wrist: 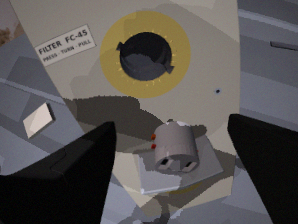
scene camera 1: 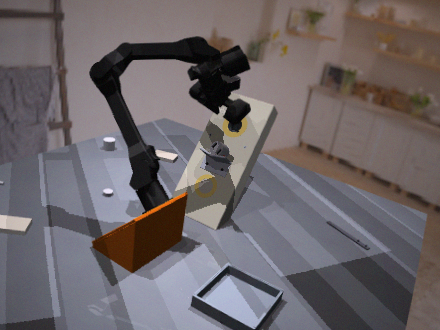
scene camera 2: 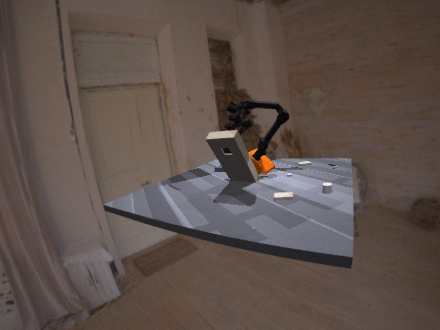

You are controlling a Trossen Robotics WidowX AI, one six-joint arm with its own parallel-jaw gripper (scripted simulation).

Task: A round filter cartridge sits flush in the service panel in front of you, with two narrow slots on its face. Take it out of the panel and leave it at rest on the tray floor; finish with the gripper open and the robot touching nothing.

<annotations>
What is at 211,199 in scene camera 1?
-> A beige service panel.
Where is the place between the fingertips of my gripper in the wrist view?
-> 173,125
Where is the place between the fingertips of my gripper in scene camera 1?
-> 226,118
</annotations>
